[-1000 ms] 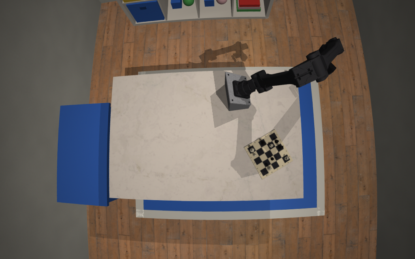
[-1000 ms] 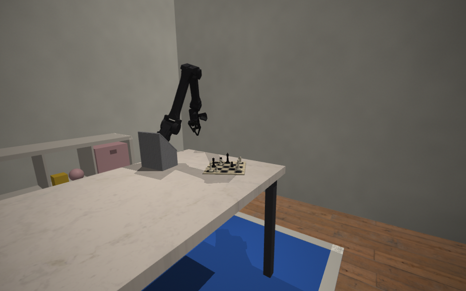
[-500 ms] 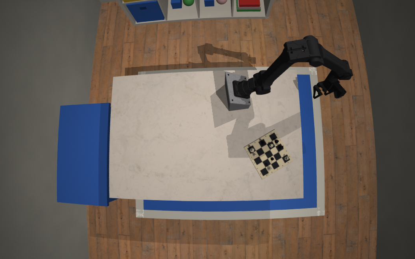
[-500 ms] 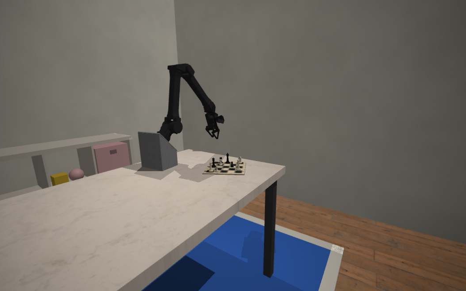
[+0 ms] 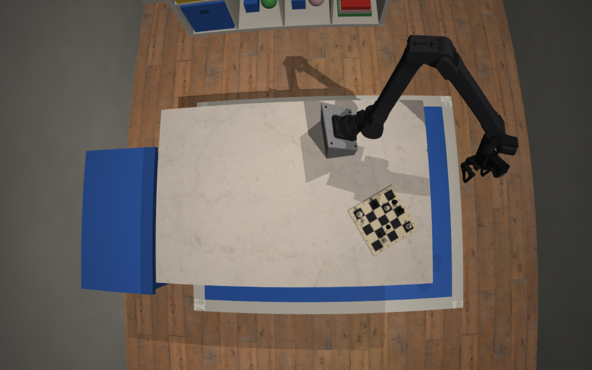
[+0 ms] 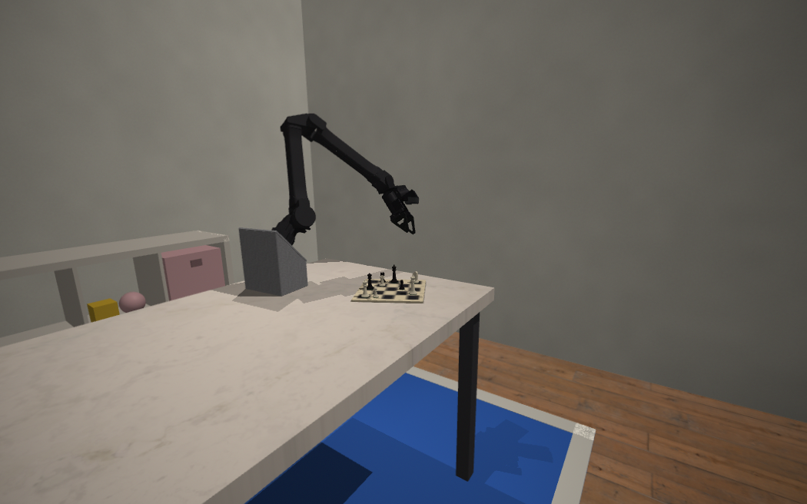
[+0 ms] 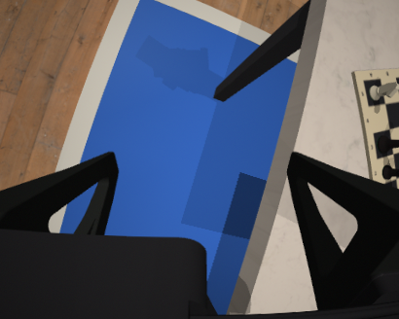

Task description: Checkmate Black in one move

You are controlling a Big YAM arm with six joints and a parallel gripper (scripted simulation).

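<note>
My hand is 46 cm to the left of the white rook, 11 cm above it and 9 cm short of it. The rest, counted from my hand: black pawn: 34 cm to the right, 16 cm ahead, 12 cm below; tall black piece: 29 cm to the right, 10 cm below, 10 cm ahead; small chessboard: 36 cm to the right, 13 cm below, 13 cm ahead.
</note>
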